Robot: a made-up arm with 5 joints.
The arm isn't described. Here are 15 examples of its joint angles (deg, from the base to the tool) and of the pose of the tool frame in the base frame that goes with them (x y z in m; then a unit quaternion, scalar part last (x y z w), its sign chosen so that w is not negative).
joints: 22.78 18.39 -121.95 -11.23 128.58
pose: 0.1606 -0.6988 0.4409 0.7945 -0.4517 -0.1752 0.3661
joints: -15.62 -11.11 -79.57 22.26 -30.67
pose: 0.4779 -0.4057 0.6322 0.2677 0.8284 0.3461 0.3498
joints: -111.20 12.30 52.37 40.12 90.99
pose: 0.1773 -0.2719 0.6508 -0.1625 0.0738 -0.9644 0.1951
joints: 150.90 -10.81 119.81 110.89 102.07
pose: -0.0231 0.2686 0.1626 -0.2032 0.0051 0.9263 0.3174
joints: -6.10 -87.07 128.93 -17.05 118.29
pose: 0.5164 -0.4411 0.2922 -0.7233 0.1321 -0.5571 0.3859
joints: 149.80 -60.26 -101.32 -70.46 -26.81
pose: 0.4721 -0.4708 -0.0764 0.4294 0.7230 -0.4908 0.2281
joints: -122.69 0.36 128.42 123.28 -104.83
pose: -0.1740 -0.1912 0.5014 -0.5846 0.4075 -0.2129 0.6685
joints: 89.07 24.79 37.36 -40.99 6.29
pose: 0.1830 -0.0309 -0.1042 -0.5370 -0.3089 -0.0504 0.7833
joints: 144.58 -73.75 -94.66 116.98 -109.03
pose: 0.5006 -0.6195 -0.2693 -0.0671 0.3873 0.8476 0.3565
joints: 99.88 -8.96 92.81 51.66 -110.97
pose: 0.2103 0.1392 -0.1888 0.4346 -0.1025 0.2046 0.8711
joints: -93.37 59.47 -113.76 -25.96 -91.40
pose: -0.0384 0.2253 0.4312 -0.2673 0.9003 0.0037 0.3434
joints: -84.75 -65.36 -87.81 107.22 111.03
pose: 0.6434 0.3588 0.1548 -0.6177 0.0158 0.3838 0.6863
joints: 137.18 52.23 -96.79 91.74 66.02
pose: 0.0008 -0.3219 -0.4630 0.7822 0.5624 -0.1753 0.2028
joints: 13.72 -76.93 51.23 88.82 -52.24
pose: 0.5893 0.0707 -0.0339 0.4155 -0.6147 0.5693 0.3541
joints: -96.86 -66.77 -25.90 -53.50 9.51
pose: 0.5410 -0.2096 -0.0683 0.4907 0.6935 -0.4175 0.3225
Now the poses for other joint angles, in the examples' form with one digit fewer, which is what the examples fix.
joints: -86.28 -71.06 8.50 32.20 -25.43
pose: 0.659 -0.268 -0.051 -0.082 -0.603 0.764 0.216
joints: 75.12 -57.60 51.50 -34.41 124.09
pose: 0.456 -0.038 0.010 0.345 0.694 -0.234 0.587
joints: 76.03 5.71 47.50 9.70 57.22
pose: 0.256 -0.084 -0.212 -0.354 -0.917 -0.048 0.176
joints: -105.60 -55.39 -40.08 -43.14 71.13
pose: 0.612 -0.194 -0.019 0.160 0.427 -0.535 0.712
